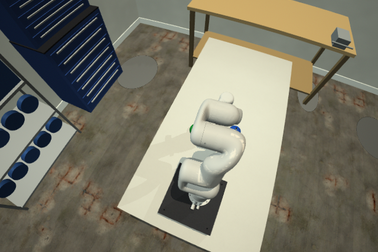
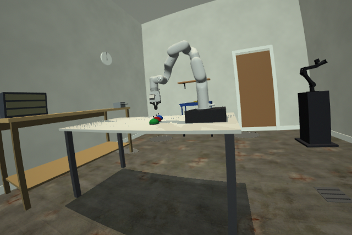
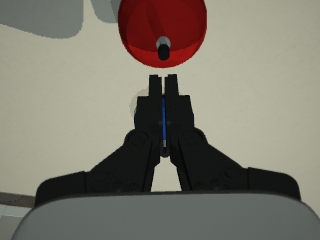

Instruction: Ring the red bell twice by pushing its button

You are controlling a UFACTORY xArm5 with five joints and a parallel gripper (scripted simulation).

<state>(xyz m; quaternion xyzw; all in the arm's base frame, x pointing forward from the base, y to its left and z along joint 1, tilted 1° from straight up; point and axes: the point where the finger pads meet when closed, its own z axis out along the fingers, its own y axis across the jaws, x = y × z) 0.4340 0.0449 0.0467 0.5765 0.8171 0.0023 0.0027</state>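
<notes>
The red bell is 90 mm below my hand. Round my hand: blue bell: 130 mm to the right, 90 mm below, 50 mm ahead; then green bell: 130 mm to the left, 90 mm below, 40 mm behind.
</notes>
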